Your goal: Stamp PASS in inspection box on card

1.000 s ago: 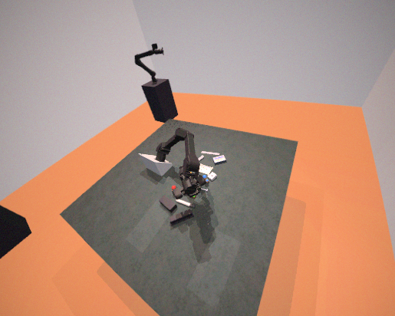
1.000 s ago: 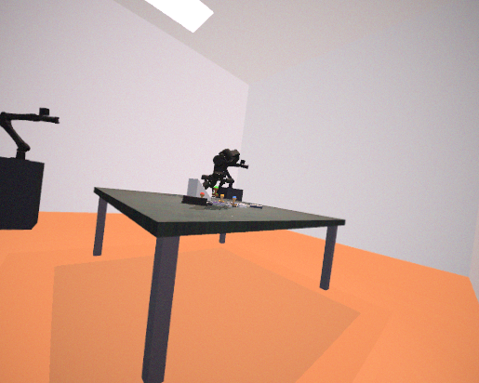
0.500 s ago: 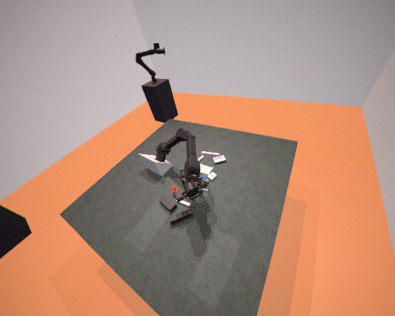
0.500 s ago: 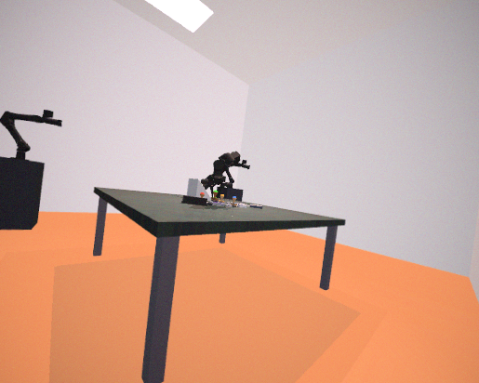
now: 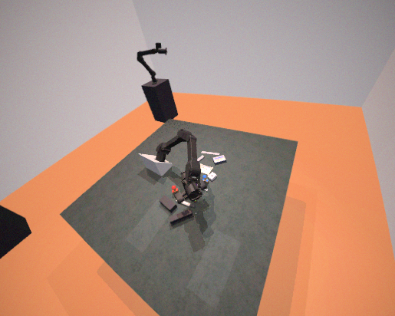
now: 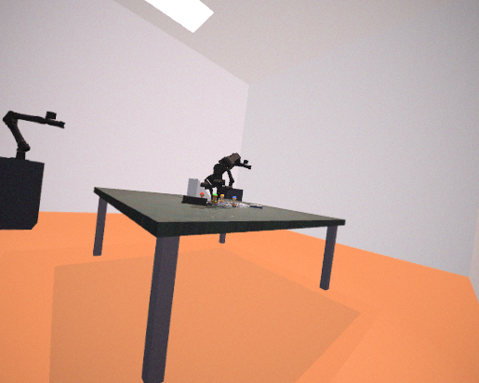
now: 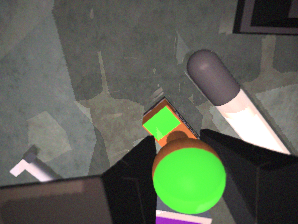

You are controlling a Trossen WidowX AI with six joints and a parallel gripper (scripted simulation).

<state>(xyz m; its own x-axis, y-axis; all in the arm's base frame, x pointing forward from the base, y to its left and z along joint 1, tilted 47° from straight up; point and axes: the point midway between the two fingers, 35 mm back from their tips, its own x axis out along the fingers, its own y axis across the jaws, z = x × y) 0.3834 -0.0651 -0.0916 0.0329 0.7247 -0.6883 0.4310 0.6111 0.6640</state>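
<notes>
My gripper tip is now right at the green-knobbed stamp. Round my gripper tip: red-knobbed stamp (15 cm behind, 1 cm to the right, 1 cm below); white marker (2 cm behind, 4 cm to the right, 2 cm below); purple ink pad (6 cm behind, 7 cm to the left, 2 cm below).
</notes>
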